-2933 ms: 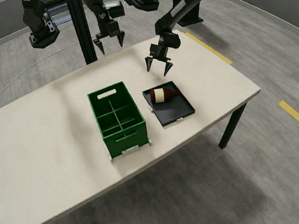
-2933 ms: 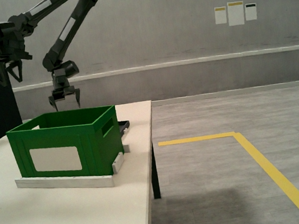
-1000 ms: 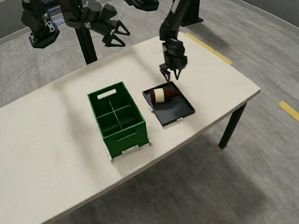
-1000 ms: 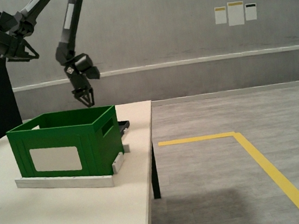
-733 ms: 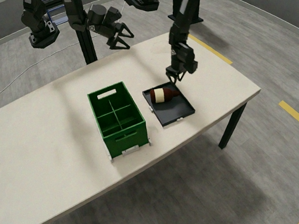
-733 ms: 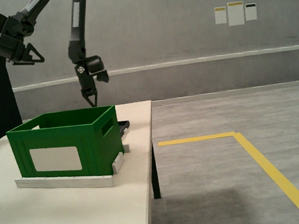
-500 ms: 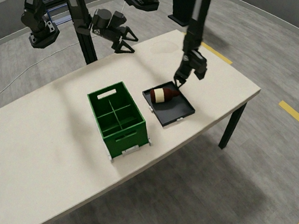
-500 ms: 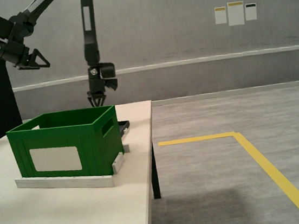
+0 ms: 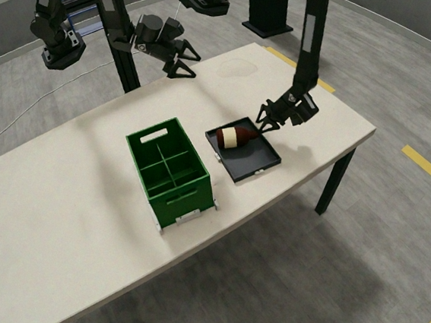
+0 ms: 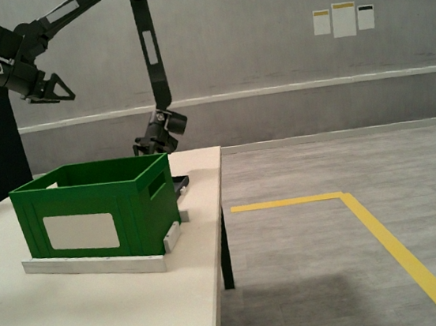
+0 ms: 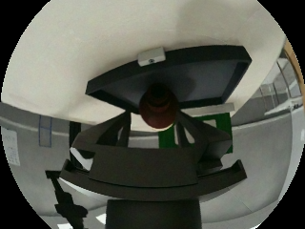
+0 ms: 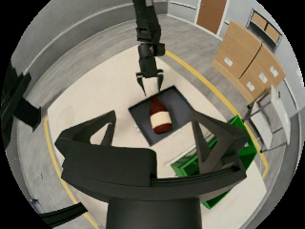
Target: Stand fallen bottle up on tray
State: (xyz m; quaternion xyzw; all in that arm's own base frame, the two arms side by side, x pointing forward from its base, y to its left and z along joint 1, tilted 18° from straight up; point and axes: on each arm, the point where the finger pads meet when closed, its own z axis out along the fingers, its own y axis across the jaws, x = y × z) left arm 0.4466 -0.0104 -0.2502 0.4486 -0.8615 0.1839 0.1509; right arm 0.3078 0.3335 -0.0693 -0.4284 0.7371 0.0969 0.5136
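The bottle lies 20 mm behind my left hand, 80 mm to the right of it and 30 mm below it. Also, from my left hand: green crate: 30 mm ahead, 370 mm to the right, 10 mm above; then dark tray: 80 mm to the right, 60 mm below.
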